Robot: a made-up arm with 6 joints. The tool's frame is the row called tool.
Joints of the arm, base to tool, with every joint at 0 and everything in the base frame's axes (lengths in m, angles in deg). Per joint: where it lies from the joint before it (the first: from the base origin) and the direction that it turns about. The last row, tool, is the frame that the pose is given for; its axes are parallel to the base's.
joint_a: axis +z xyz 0 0 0.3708
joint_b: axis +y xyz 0 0 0
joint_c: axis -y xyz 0 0 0.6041
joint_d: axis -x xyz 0 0 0
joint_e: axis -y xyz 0.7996 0 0
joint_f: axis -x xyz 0 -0.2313 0
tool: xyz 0 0 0
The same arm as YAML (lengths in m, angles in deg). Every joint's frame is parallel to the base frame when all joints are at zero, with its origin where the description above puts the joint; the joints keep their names.
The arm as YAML. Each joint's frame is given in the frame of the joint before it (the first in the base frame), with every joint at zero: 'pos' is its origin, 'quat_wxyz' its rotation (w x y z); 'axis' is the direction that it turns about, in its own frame. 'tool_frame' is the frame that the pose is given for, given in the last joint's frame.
length_unit: m
angle_unit: deg
joints:
  - joint: joint_a
    pos: [0.0, 0.0, 0.3708]
    quat_wxyz: [1.0, 0.0, 0.0, 0.0]
    axis: [0.0, 0.0, 1.0]
  - joint: joint_b
    pos: [0.0, 0.0, 0.0]
    quat_wxyz: [1.0, 0.0, 0.0, 0.0]
    axis: [0.0, 1.0, 0.0]
  - joint: joint_c
    pos: [0.0, 0.0, 0.6041]
    quat_wxyz: [1.0, 0.0, 0.0, 0.0]
    axis: [0.0, -1.0, 0.0]
  - joint: joint_d
    pos: [0.0, 0.0, 0.0]
    quat_wxyz: [1.0, 0.0, 0.0, 0.0]
    axis: [-1.0, 0.0, 0.0]
  - joint: joint_e
    pos: [0.7996, 0.0, 0.0]
    quat_wxyz: [1.0, 0.0, 0.0, 0.0]
    axis: [0.0, -1.0, 0.0]
  - joint: joint_f
    pos: [0.0, -0.2313, 0.0]
    quat_wxyz: [1.0, 0.0, 0.0, 0.0]
    axis: [-1.0, 0.0, 0.0]
tool_frame:
  pos: [0.0, 0.0, 0.0]
  quat_wxyz: [1.0, 0.0, 0.0, 0.0]

